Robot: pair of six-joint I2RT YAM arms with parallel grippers.
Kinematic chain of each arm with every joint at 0, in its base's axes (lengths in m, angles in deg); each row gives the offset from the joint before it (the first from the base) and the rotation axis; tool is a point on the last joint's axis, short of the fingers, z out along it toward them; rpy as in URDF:
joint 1: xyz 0 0 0.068 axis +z
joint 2: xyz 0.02 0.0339 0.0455 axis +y
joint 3: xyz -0.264 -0.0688 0 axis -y
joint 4: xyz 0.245 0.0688 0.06 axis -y
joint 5: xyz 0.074 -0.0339 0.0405 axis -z
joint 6: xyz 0.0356 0 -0.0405 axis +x
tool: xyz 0 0 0 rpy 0 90 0
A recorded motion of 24 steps. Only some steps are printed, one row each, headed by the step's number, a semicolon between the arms.
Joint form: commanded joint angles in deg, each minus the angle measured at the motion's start. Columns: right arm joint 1, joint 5, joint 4, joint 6, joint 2, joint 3; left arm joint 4, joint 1, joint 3, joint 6, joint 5, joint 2.
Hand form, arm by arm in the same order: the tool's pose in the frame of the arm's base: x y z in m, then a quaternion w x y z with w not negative. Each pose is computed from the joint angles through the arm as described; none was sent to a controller.
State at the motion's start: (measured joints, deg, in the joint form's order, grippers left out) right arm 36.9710 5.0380 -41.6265 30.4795 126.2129 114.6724; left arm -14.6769 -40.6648 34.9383 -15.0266 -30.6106 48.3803
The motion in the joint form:
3: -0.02 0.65 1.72 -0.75 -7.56 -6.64; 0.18 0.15 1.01 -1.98 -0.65 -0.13
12: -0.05 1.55 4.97 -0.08 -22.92 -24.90; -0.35 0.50 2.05 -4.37 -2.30 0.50
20: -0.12 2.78 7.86 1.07 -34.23 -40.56; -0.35 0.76 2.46 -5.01 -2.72 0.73
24: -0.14 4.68 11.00 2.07 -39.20 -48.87; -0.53 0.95 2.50 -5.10 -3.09 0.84
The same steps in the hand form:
3: 0.3761 0.2785 0.2745 0.30744 -0.04248 0.93929 0.14636; 0.1561 -0.1091 0.2698 0.55278 0.02887 0.83179 -0.04163
12: 0.3246 0.2388 0.2875 0.31294 -0.03385 0.93826 0.14349; 0.1585 -0.1085 0.2736 0.55533 0.00158 0.83068 -0.03964
20: 0.2818 0.2052 0.2736 0.30731 -0.02120 0.94231 0.13100; 0.1598 -0.1081 0.2754 0.55721 -0.00743 0.82940 -0.03946
24: 0.2627 0.1893 0.2587 0.31339 -0.00750 0.94204 0.11957; 0.1603 -0.1075 0.2751 0.55676 -0.01047 0.82986 -0.03527

